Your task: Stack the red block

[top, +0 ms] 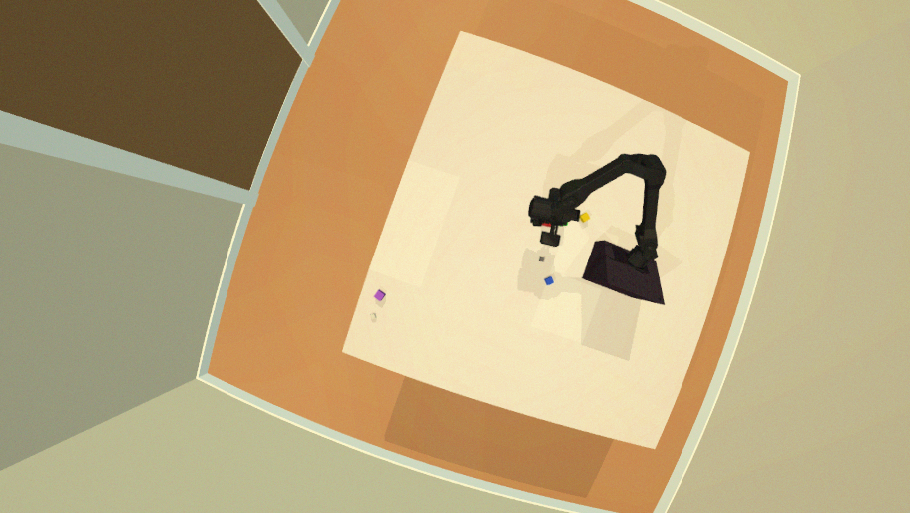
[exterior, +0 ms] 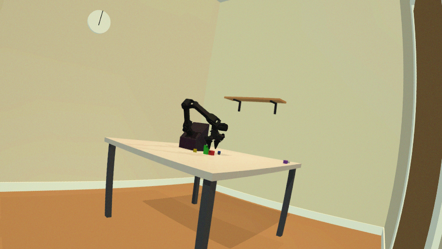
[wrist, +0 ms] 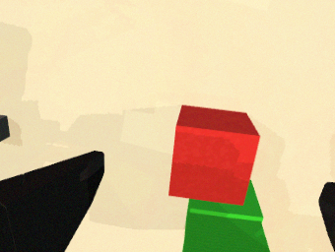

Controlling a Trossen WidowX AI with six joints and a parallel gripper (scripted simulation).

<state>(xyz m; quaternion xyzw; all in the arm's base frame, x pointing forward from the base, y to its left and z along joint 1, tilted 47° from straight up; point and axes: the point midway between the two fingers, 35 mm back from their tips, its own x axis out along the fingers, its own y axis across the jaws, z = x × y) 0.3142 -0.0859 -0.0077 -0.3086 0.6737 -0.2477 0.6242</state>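
Now: the red block 30 mm below my gripper tip. Also, from my gripper tip: yellow block (130 mm behind, 60 mm to the right, 40 mm below); small grey cube (30 mm behind, 140 mm to the left, 40 mm below); blue cube (80 mm behind, 200 mm to the left, 40 mm below).
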